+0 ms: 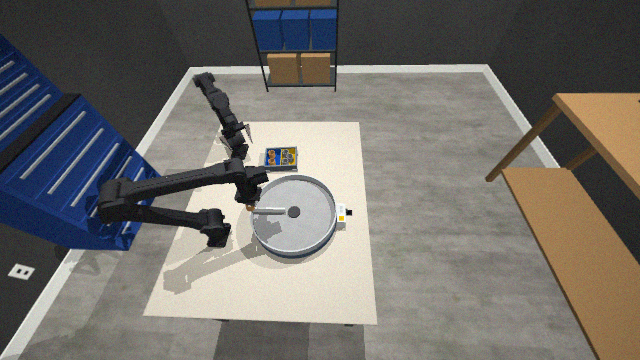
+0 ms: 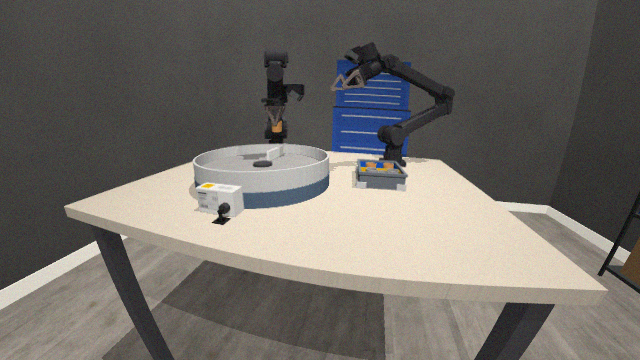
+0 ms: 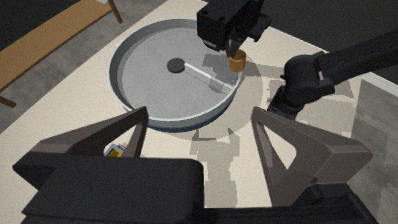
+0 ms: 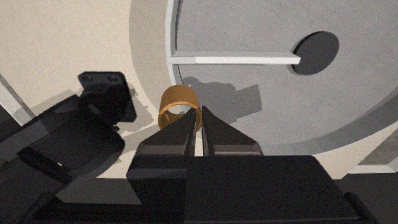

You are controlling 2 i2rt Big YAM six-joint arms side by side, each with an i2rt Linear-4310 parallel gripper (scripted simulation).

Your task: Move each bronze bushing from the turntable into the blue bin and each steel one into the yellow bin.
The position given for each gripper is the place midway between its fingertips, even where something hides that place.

Note:
In view: the left gripper [image 3: 199, 112], the right gripper [image 4: 199, 111] and a bronze bushing [image 4: 178, 94].

